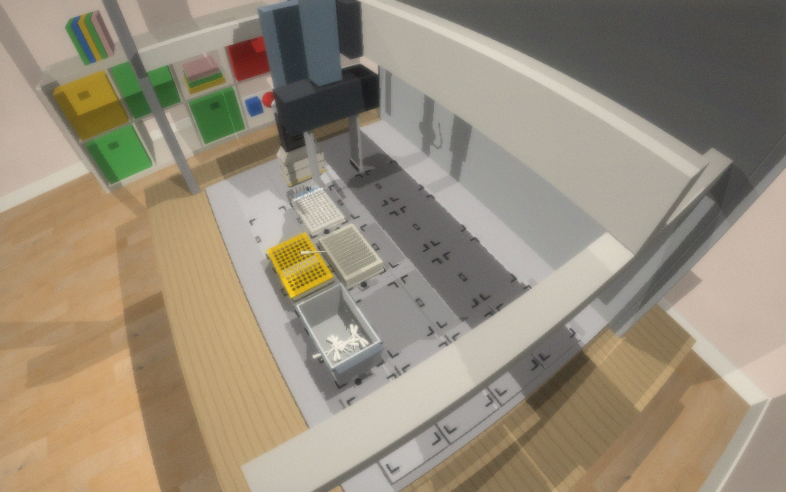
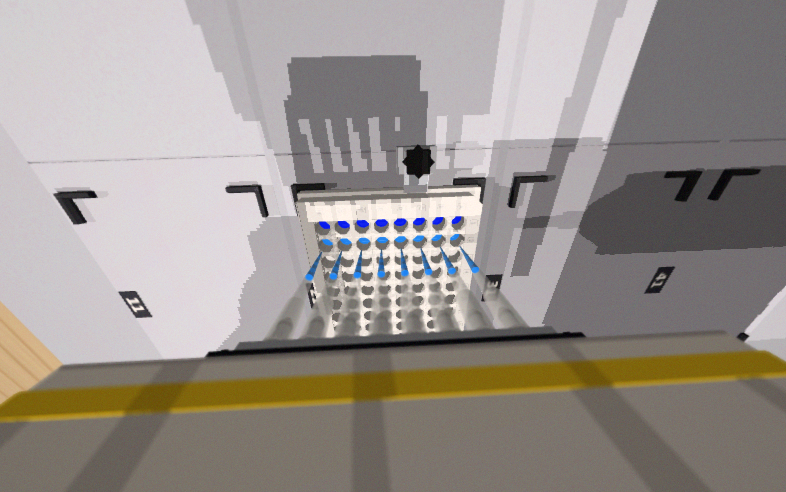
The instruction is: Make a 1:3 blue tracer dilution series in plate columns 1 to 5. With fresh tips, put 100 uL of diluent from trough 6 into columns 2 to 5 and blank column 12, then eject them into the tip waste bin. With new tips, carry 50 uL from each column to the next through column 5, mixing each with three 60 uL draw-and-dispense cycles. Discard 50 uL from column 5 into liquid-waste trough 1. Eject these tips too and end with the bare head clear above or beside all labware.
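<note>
The pipetting head stands over the white plate, carrying eight tips with light blue liquid. Their lower ends show around the third column; whether they are inside wells I cannot tell. The first column is deep blue, the second lighter blue. The parked plate gripper hangs with its two fingers apart and nothing between them. The trough block lies in front of the plate. The yellow tip rack has some tips and many empty holes. The tip waste bin holds used white tips.
A loose tip lies across the tip rack's edge towards the trough block. Another tip pokes out at the bin's left wall. The broad gantry beam runs along the right, and a pale bar crosses the front of the deck.
</note>
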